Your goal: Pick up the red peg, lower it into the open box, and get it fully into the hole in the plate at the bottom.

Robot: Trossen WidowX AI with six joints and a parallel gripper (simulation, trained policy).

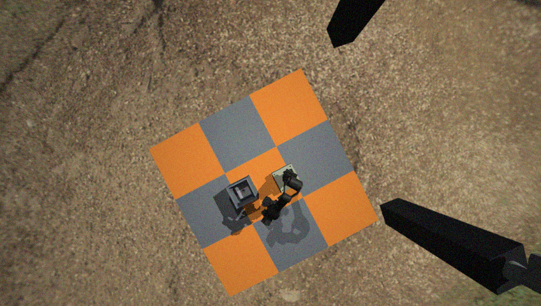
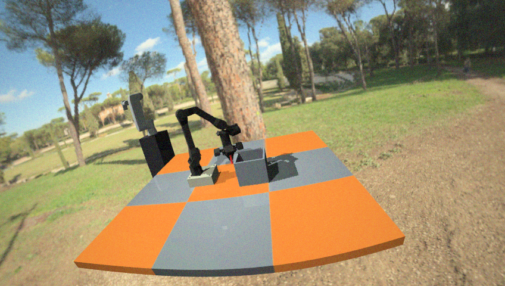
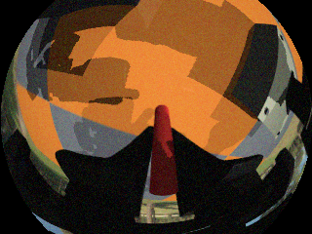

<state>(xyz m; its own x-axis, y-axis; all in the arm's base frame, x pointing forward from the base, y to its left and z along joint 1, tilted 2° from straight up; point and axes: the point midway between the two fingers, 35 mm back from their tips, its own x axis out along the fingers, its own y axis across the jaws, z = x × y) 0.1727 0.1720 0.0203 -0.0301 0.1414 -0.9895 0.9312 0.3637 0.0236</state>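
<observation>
Now: gripper tip 18 cm short of the plate and 18 cm to the left of it. From my gripper tip the other things lie so: red peg (1 cm to the right, 2 cm above).
</observation>
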